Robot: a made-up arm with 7 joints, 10 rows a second.
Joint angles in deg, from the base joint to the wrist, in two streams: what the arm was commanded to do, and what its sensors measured. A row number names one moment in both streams.
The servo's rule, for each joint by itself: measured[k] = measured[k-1] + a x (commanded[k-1-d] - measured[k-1]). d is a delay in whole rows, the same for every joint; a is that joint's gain. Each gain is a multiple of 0.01, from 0.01 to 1. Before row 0 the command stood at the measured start. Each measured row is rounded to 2 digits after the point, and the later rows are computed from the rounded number. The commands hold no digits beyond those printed.
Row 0, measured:
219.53, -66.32, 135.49, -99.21, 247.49, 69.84, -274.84
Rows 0 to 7, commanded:
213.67, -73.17, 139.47, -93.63, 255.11, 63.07, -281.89
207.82, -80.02, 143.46, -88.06, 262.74, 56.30, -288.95
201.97, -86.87, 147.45, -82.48, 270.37, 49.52, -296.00
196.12, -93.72, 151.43, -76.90, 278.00, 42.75, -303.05
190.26, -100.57, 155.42, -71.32, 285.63, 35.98, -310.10
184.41, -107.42, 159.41, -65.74, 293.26, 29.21, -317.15
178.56, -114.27, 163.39, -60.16, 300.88, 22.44, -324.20
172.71, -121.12, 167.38, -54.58, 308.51, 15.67, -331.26
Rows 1 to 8, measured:
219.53, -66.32, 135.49, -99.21, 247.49, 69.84, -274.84
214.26, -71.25, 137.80, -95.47, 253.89, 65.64, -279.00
208.46, -77.56, 141.08, -90.51, 261.32, 59.85, -284.87
202.62, -84.26, 144.77, -85.13, 268.92, 53.45, -291.44
196.77, -91.07, 148.63, -79.62, 276.55, 46.82, -298.29
190.91, -97.91, 152.57, -74.06, 284.18, 40.10, -305.26
185.06, -104.76, 156.54, -68.49, 291.81, 33.35, -312.28
179.21, -111.61, 160.51, -62.91, 299.43, 26.59, -319.31
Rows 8 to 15, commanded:
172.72, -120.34, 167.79, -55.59, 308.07, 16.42, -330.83
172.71, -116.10, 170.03, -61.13, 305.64, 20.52, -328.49
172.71, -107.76, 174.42, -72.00, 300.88, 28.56, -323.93
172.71, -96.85, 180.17, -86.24, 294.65, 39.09, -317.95
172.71, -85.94, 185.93, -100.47, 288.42, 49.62, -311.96
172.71, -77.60, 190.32, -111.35, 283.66, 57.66, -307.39
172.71, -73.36, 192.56, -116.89, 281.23, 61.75, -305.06
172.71, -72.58, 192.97, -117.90, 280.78, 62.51, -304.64
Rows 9 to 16, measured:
173.36, -118.46, 164.49, -57.33, 307.06, 19.82, -326.36
172.78, -119.81, 166.40, -56.16, 307.91, 17.71, -329.00
172.72, -117.14, 168.51, -59.49, 306.00, 19.45, -328.70
172.71, -110.39, 171.94, -67.87, 301.70, 25.10, -325.89
172.71, -100.64, 176.71, -80.18, 295.78, 33.77, -321.21
172.71, -90.06, 182.06, -93.77, 289.60, 43.60, -315.75
172.71, -81.09, 186.85, -105.55, 284.61, 52.32, -310.82
172.71, -75.52, 190.16, -113.15, 281.77, 58.17, -307.42

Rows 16 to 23, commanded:
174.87, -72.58, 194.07, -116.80, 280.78, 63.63, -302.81
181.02, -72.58, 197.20, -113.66, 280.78, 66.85, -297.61
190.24, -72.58, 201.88, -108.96, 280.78, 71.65, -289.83
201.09, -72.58, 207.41, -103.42, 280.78, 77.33, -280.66
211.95, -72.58, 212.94, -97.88, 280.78, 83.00, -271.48
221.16, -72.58, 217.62, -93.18, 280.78, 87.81, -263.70
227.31, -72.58, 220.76, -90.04, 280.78, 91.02, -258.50
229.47, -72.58, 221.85, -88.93, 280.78, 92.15, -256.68
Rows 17 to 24, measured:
172.71, -73.40, 191.79, -116.33, 280.94, 60.86, -305.78
174.65, -72.81, 193.11, -116.64, 280.81, 62.58, -304.03
180.38, -72.64, 195.48, -114.64, 280.78, 65.23, -300.24
189.25, -72.60, 199.19, -110.83, 280.78, 69.21, -294.10
199.91, -72.59, 203.96, -105.87, 280.78, 74.24, -286.17
210.75, -72.58, 209.17, -100.52, 280.78, 79.67, -277.50
220.12, -72.58, 214.07, -95.60, 280.78, 84.72, -269.36
226.59, -72.58, 217.95, -91.87, 280.78, 88.63, -262.95

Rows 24 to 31, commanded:
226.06, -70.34, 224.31, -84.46, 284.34, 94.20, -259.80
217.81, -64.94, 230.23, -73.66, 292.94, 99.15, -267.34
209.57, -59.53, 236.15, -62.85, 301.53, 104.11, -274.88
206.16, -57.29, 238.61, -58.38, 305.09, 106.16, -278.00
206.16, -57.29, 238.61, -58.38, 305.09, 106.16, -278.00
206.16, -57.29, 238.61, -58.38, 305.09, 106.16, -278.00
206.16, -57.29, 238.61, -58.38, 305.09, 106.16, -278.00
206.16, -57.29, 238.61, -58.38, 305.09, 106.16, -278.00
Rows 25 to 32, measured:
229.18, -72.58, 220.21, -89.90, 280.78, 90.81, -259.25
226.37, -70.97, 222.59, -86.26, 283.77, 92.91, -259.57
218.67, -66.63, 227.02, -77.82, 291.47, 96.78, -264.15
210.48, -61.52, 232.32, -67.79, 299.92, 101.32, -270.48
206.59, -58.47, 235.97, -61.49, 304.26, 104.32, -274.92
206.20, -57.62, 237.50, -59.41, 304.96, 105.46, -276.74
206.16, -57.38, 238.14, -58.72, 305.07, 105.89, -277.48
206.16, -57.32, 238.41, -58.49, 305.09, 106.06, -277.79

